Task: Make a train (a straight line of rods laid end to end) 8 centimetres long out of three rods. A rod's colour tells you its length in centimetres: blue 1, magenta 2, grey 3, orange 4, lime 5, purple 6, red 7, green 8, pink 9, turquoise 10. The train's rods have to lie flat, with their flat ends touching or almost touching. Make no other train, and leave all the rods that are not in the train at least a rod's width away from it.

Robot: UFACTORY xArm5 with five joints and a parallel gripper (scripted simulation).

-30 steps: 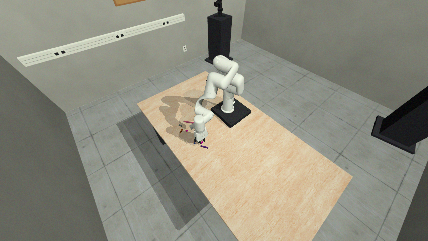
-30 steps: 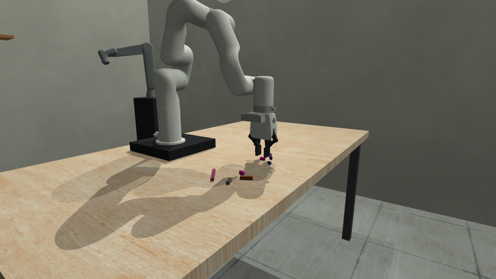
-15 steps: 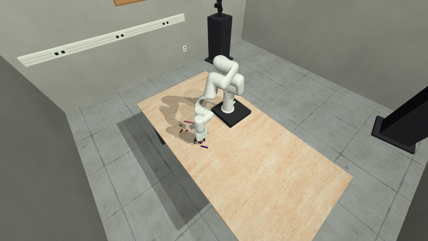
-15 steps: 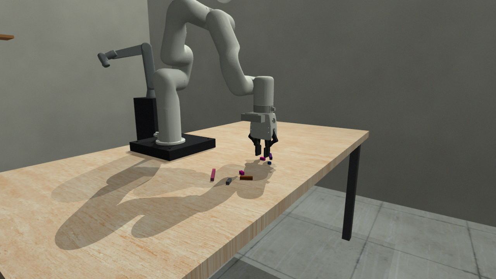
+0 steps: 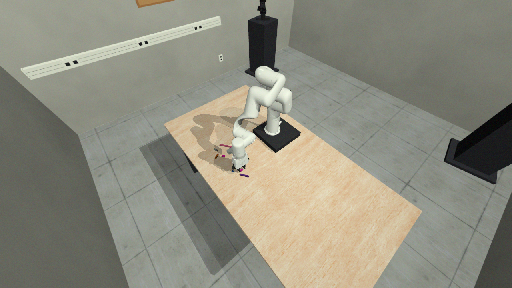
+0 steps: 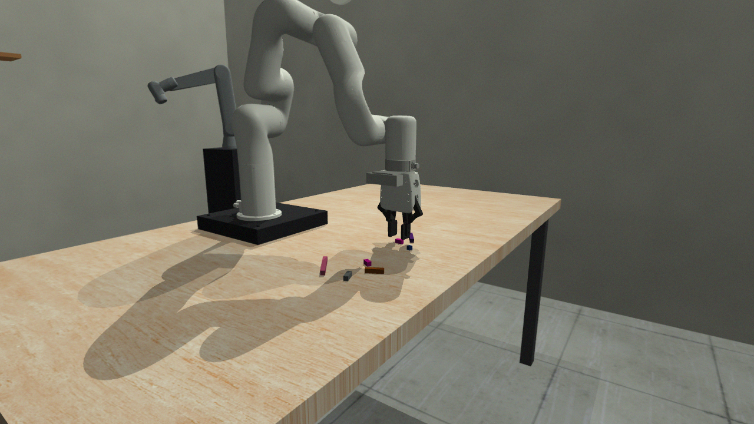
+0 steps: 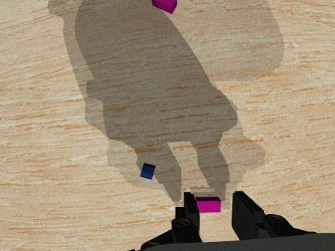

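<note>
Right now my hand is 2 cm short of the purple rod, 5 cm to the right of it and 3 cm above it. The rest, counted from my hand: orange rod 3 cm ahead, 22 cm to the right, 3 cm below; pink rod 8 cm behind, 24 cm to the right, 3 cm below; blue rod 4 cm ahead, 4 cm to the right, 3 cm below.
</note>
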